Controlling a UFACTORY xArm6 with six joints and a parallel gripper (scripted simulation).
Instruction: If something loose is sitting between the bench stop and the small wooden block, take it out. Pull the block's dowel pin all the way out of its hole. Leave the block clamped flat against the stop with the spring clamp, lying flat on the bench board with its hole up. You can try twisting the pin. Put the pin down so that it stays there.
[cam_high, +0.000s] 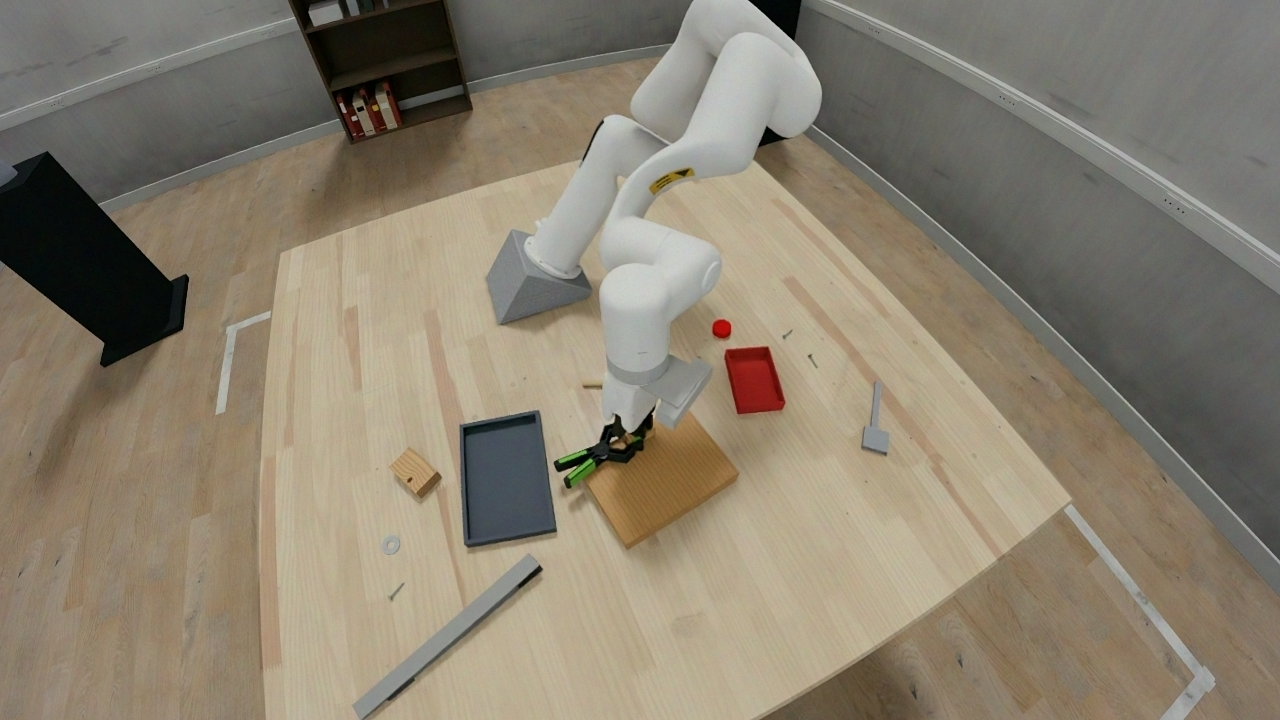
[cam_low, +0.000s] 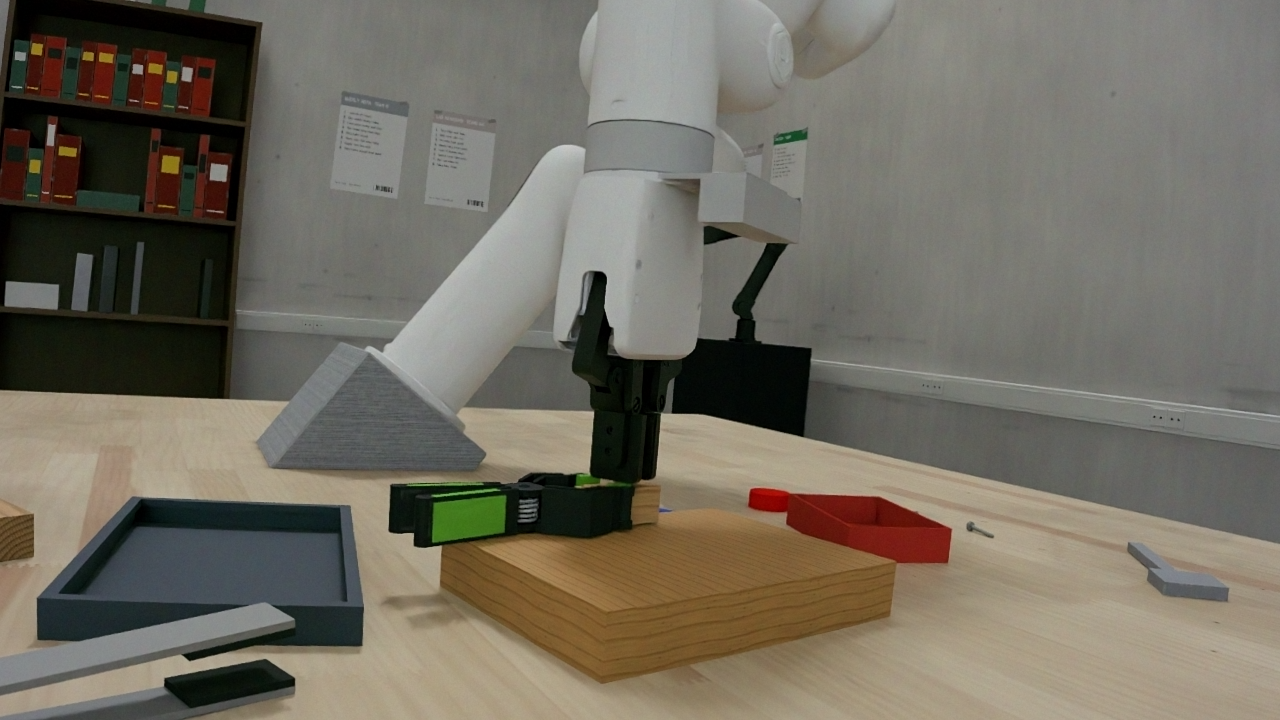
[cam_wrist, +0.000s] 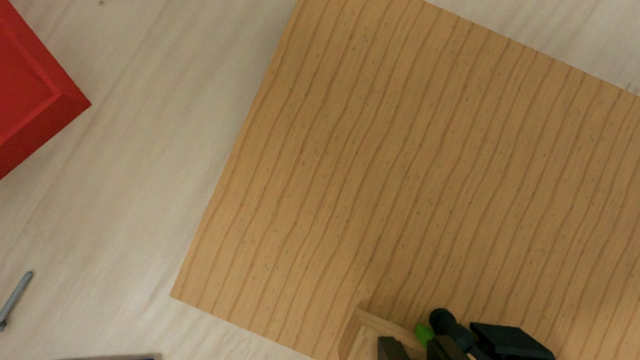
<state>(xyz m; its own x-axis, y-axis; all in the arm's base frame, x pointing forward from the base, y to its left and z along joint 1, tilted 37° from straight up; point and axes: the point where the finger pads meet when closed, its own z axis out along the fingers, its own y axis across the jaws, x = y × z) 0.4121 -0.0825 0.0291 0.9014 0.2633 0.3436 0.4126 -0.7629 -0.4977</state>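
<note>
Now: hand 20 mm above the dowel pin. Round my hand: loose dowel 130 mm behind, 70 mm below, 10 mm to the left; bench board 60 mm below, 60 mm ahead, 10 mm to the right; small wooden block 40 mm below.
</note>
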